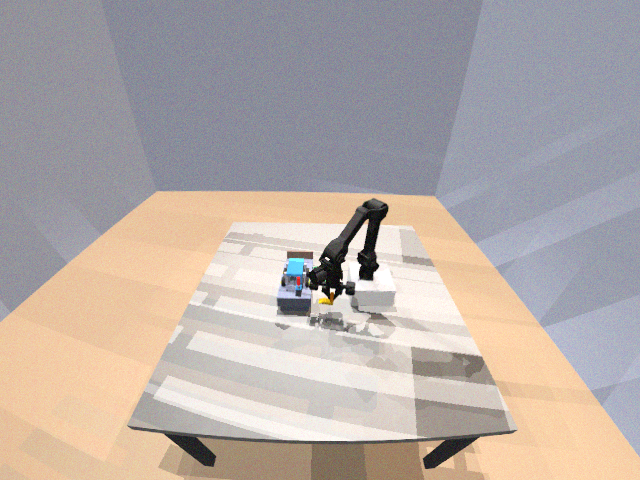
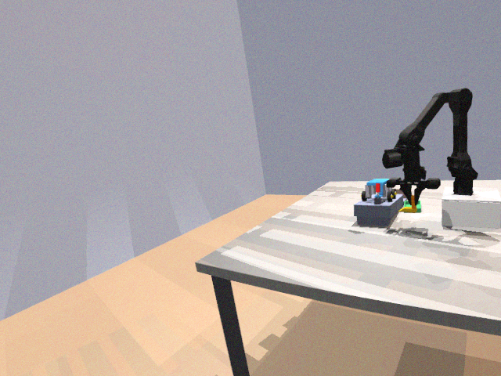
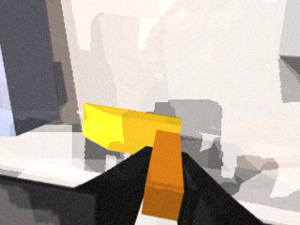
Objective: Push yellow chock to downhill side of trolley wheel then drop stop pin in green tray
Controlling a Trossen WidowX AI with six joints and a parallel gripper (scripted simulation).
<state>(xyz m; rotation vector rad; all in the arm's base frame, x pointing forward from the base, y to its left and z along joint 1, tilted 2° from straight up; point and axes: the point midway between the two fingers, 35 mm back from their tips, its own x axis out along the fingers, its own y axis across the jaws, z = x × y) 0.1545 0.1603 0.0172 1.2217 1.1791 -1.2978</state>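
My gripper tip is 150 mm short of the red-headed stop pin, 30 mm to the left of it and 30 mm below it. The rest, counted from my gripper tip: yellow chock: 20 mm ahead, 10 mm below; trolley: 180 mm ahead, 120 mm to the right, 20 mm above; grey ramp block: 180 mm ahead, 130 mm to the right, 50 mm below.
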